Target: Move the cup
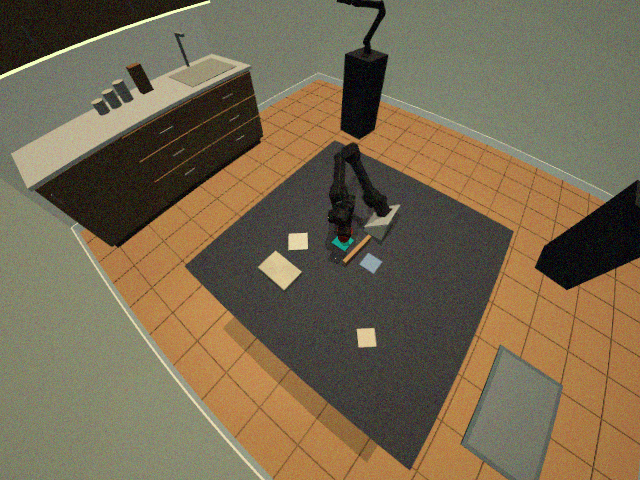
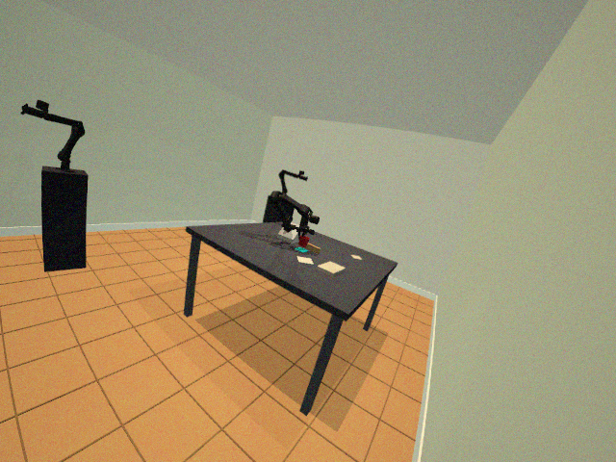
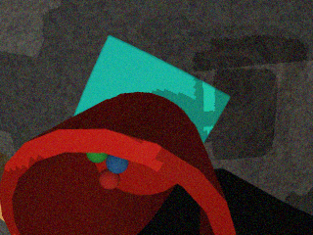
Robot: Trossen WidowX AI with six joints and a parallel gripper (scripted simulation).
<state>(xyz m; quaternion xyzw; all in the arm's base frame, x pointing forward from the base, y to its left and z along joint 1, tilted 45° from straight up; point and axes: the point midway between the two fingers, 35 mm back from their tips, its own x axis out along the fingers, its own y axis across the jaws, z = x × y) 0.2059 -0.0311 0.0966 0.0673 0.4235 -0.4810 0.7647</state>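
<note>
My gripper tip is 4 cm short of the green marble, 3 cm to the right of it and 2 cm above it. From my gripper tip the other things lie so: red cup: 2 cm to the left, 2 cm ahead; then blue marble: 3 cm to the left, 3 cm ahead, 2 cm below; then teal pad: 8 cm below, 2 cm to the left, 2 cm ahead.
</note>
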